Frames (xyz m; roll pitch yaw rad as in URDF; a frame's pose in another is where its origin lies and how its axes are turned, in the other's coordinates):
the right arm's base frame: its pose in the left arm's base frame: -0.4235 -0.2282 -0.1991 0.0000 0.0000 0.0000
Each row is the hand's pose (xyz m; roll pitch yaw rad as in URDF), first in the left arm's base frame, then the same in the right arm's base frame.
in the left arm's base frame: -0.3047 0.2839 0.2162 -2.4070 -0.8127 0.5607
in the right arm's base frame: 0.1188 0.5121 0.4153 -2.4070 -0.8127 0.5607
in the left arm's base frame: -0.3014 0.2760 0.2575 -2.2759 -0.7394 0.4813
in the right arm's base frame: 0.1221 0.5042 0.4566 -2.2759 -0.7394 0.4813
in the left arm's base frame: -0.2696 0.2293 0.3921 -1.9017 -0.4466 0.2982
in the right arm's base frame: 0.1539 0.4575 0.5912 -1.9017 -0.4466 0.2982
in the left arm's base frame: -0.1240 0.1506 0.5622 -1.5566 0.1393 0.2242
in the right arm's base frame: 0.2995 0.3788 0.7613 -1.5566 0.1393 0.2242
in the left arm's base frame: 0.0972 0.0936 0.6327 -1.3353 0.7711 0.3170
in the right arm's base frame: 0.5207 0.3218 0.8318 -1.3353 0.7711 0.3170
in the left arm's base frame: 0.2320 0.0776 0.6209 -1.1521 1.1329 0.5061
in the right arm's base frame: 0.6555 0.3058 0.8200 -1.1521 1.1329 0.5061
